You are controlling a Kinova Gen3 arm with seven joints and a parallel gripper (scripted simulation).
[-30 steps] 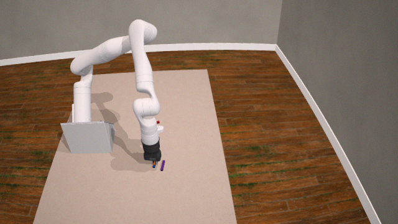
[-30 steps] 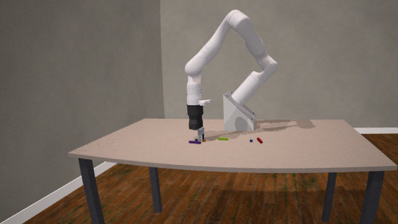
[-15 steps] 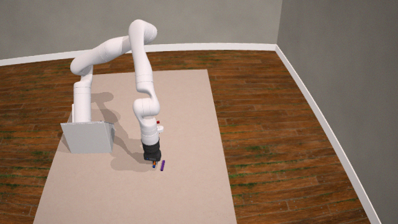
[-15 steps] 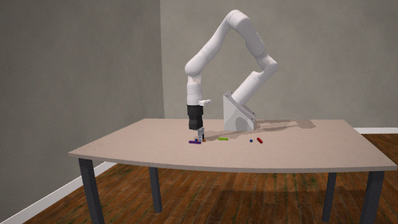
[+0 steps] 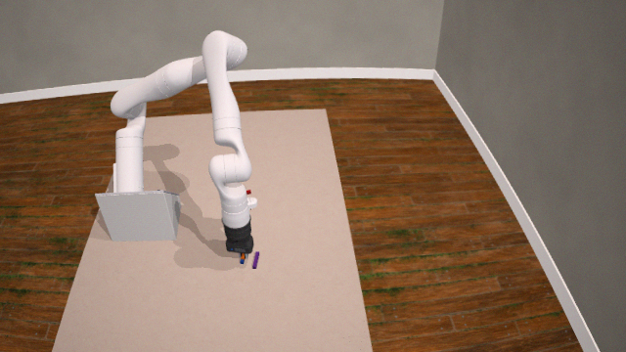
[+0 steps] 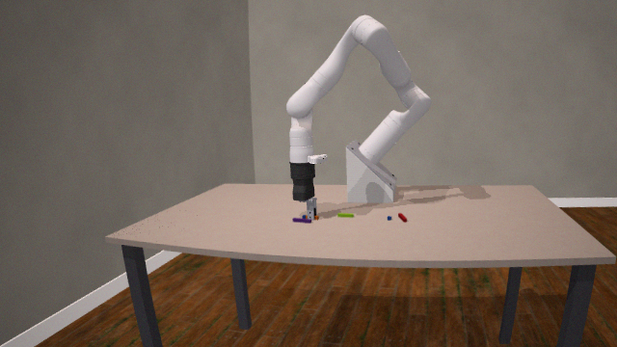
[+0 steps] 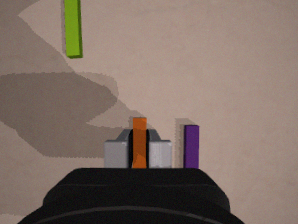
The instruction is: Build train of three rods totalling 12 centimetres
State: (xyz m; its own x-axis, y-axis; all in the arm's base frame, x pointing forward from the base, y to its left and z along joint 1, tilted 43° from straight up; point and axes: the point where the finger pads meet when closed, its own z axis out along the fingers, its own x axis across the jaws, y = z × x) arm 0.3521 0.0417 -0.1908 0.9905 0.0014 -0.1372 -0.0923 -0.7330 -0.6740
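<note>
My hand is 10 mm above the orange rod. From my hand the other things lie so: purple rod: 40 mm ahead, 20 mm to the right, 10 mm below; lime rod: 40 mm behind, 100 mm to the left, 10 mm below; red rod: 40 mm behind, 280 mm to the left, 10 mm below.
</note>
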